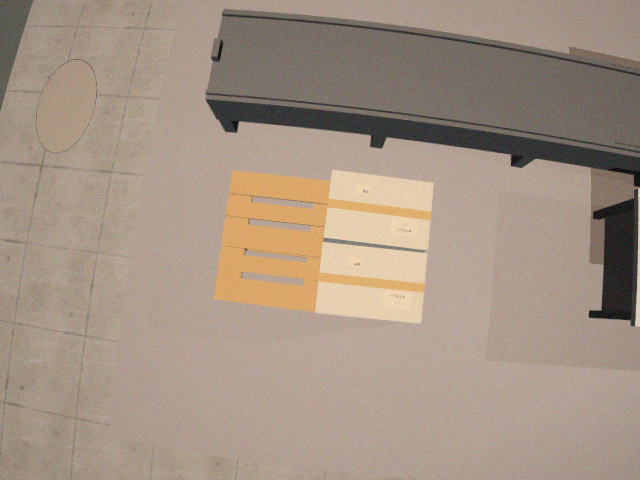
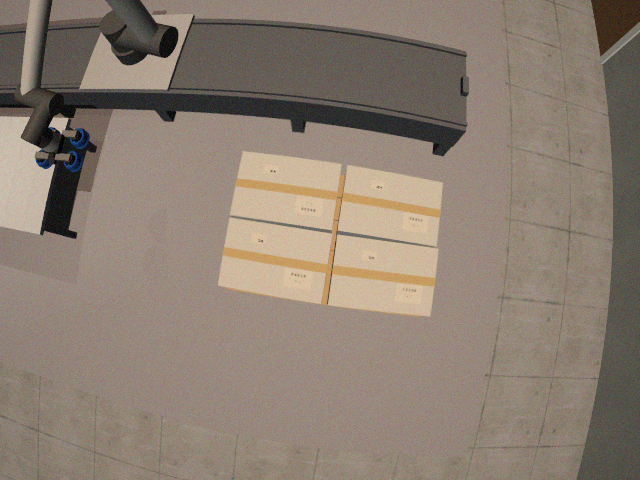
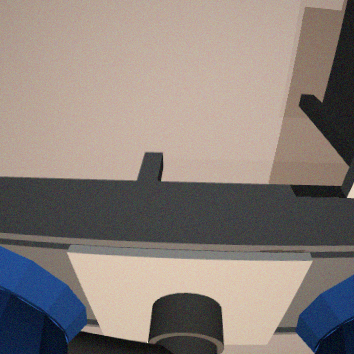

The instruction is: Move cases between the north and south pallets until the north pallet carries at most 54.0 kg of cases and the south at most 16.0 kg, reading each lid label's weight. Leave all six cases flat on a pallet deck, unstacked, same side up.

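Where they show: hand at its tool point: (image 2: 64, 150) (image 3: 196, 226); arm's base at its link origin: (image 3: 186, 310).
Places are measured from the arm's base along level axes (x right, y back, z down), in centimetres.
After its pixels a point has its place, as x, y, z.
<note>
On the north pallet (image 1: 273, 235) {429.5, -97.5, 42.5}, two cream cases with orange tape, a far case (image 1: 372, 227) {373.5, -90.7, 13.3} and a near case (image 1: 369, 304) {370.8, -131.9, 13.5}, lie side by side on the right half; the left half's orange slats are bare. On the south pallet (image 2: 336, 217) {-147.2, -87.1, 42.7}, four similar cases lie flat in two rows: far left (image 2: 268, 198) {-108.6, -87.0, 15.2}, far right (image 2: 377, 223) {-169.8, -91.5, 18.0}, near left (image 2: 253, 273) {-107.5, -128.8, 13.1} and near right (image 2: 361, 290) {-165.7, -129.2, 13.3}. Their label weights are too blurred to read. My vacuum head (image 2: 62, 148) {0.0, -85.0, -39.9} is open, with no case on its blue cups, over the pale-topped stand left of the south pallet.
The grey floor rail (image 1: 413, 77) (image 2: 320, 67) runs behind both pallets. The arm's pale carriage plate (image 2: 103, 72) {18.9, -17.5, -0.1} (image 3: 240, 285) {16.4, -17.0, 0.0} sits on it. A stand with a pale top (image 2: 20, 175) {69.6, -93.0, 4.0} and black legs is between the pallets. A round disc (image 1: 67, 105) is at the far left.
</note>
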